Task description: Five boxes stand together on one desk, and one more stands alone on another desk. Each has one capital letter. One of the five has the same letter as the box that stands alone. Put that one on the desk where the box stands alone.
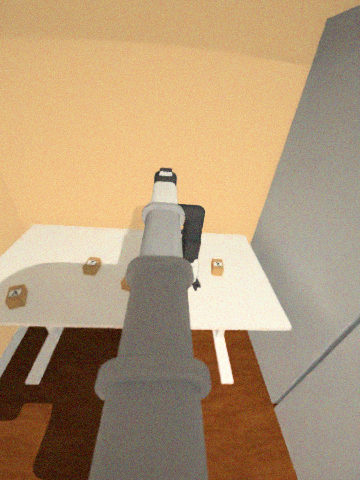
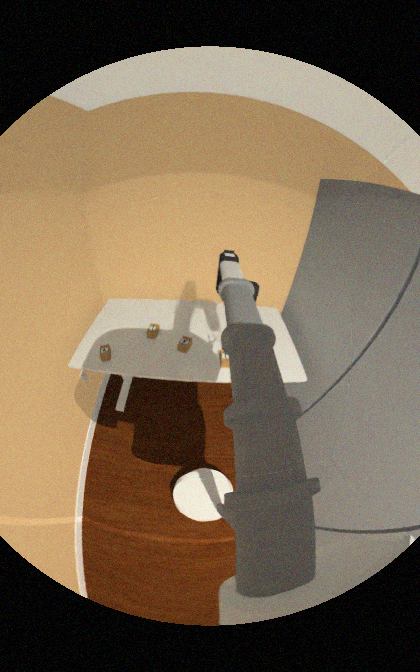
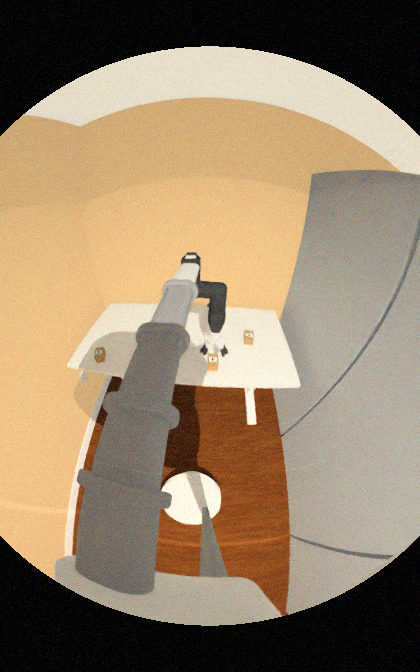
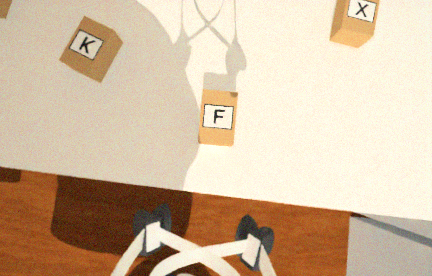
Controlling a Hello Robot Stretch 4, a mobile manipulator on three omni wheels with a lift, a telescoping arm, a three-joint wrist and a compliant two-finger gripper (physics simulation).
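Where they show: gripper, fingertip midpoint: (image 4: 204,225); robot's base, origin of the base link: (image 2: 202,493).
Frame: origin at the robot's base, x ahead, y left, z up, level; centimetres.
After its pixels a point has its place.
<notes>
The F box (image 2: 224,358) @(z 74.4, x 73.7, y -8.1 cm) (image 3: 213,362) (image 4: 217,117) @(z 74.3, x 75.9, y -8.8 cm) stands near the front edge of the white desk (image 1: 250,310) @(z 69.2, x 71.4, y -44.2 cm) (image 2: 120,315) @(z 69.3, x 114.0, y 68.9 cm) (image 3: 275,370) (image 4: 310,150) @(z 69.3, x 72.8, y -26.8 cm). The K box (image 1: 126,284) @(z 73.9, x 81.6, y 16.7 cm) (image 2: 185,343) @(z 74.1, x 84.0, y 14.5 cm) (image 4: 90,48) @(z 74.3, x 85.2, y 14.6 cm) is left of it, and the X box (image 1: 217,267) @(z 74.3, x 95.9, y -31.3 cm) (image 3: 249,337) (image 4: 355,22) @(z 74.3, x 96.2, y -31.2 cm) is farther back to the right. The A box (image 1: 16,296) @(z 74.4, x 72.1, y 62.7 cm) (image 2: 105,352) @(z 74.5, x 72.1, y 62.2 cm) (image 3: 99,354) is at the far left. Another box (image 1: 92,266) @(z 74.3, x 93.0, y 36.2 cm) (image 2: 153,330) @(z 74.5, x 93.3, y 36.1 cm) has an unclear letter. My gripper (image 3: 214,350) (image 4: 204,225) @(z 93.5, x 62.5, y -8.8 cm) is open and empty, above and apart from the F box. The lone box does not show.
A large grey panel (image 1: 320,250) @(z 98.6, x 83.3, y -73.3 cm) (image 2: 365,350) @(z 105.6, x 54.1, y -78.5 cm) (image 3: 350,350) stands close along the right side of the desk. A yellow wall (image 1: 90,125) @(z 133.6, x 144.3, y 43.6 cm) is behind it. A white round object (image 2: 200,495) @(z 18.7, x -0.4, y 2.1 cm) (image 3: 192,500) is on the wooden floor in front. The arm hides part of the desk.
</notes>
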